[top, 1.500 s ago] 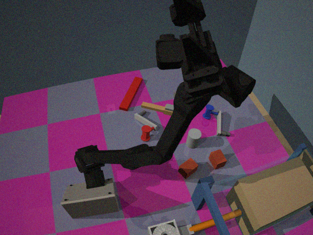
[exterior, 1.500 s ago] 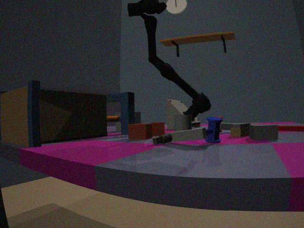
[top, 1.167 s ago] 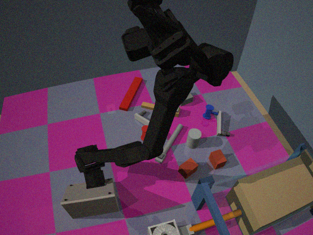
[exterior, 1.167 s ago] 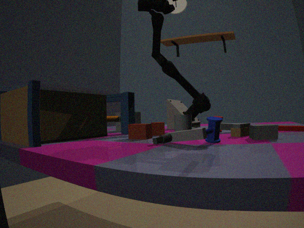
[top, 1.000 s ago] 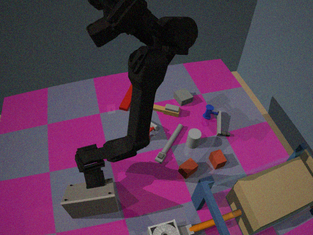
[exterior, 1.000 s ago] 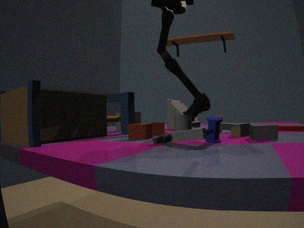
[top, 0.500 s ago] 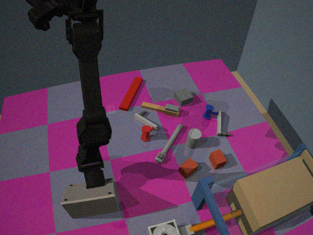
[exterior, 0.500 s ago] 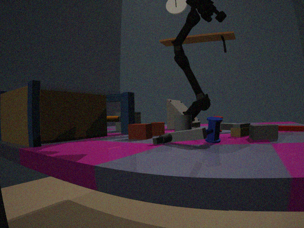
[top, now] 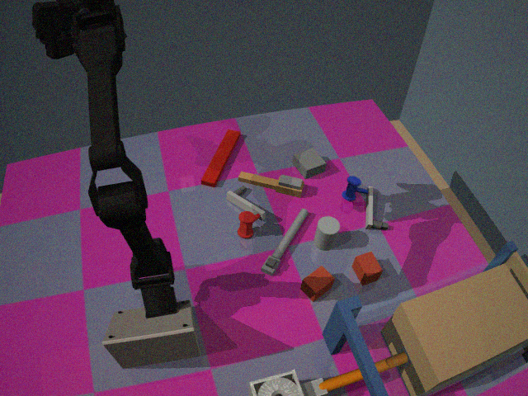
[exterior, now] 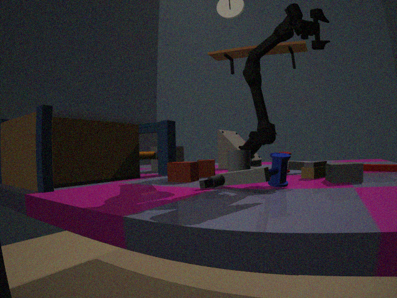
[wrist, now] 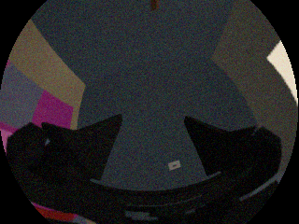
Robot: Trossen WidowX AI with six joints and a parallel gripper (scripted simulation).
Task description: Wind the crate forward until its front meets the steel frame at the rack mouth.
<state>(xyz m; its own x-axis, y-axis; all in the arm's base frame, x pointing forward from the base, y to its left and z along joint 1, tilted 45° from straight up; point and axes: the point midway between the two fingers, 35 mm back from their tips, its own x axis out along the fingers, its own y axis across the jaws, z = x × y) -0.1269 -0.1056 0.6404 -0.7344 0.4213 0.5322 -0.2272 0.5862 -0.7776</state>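
Right now my gripper tip is 570 mm above the winch handle with red hub, 390 mm short of it and 150 mm to the left of it. Also, from my gripper tip: tan bar (570 mm below, 490 mm ahead, 70 mm to the right); then red knob (560 mm below, 390 mm ahead, 190 mm to the right); then red bar (590 mm below, 370 mm ahead, 70 mm to the left).
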